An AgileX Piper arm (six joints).
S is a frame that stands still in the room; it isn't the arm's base.
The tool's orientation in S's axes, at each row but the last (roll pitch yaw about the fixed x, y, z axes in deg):
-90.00 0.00 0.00
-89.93 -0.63 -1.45
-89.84 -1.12 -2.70
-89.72 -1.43 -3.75
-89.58 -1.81 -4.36
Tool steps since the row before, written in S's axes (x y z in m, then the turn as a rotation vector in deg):
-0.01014 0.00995 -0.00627 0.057 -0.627 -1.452
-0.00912 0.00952 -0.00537 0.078 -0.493 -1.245
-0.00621 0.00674 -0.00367 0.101 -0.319 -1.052
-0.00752 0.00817 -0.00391 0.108 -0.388 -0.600
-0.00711 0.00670 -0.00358 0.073 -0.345 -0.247
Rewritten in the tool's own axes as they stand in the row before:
-0.01014 0.00627 0.00995 0.057 1.452 -0.627
-0.00942 0.00528 0.00928 0.077 1.245 -0.492
-0.00659 0.00356 0.00643 0.095 1.053 -0.317
-0.00813 0.00375 0.00764 0.118 0.601 -0.383
-0.00771 0.00338 0.00612 0.091 0.248 -0.340

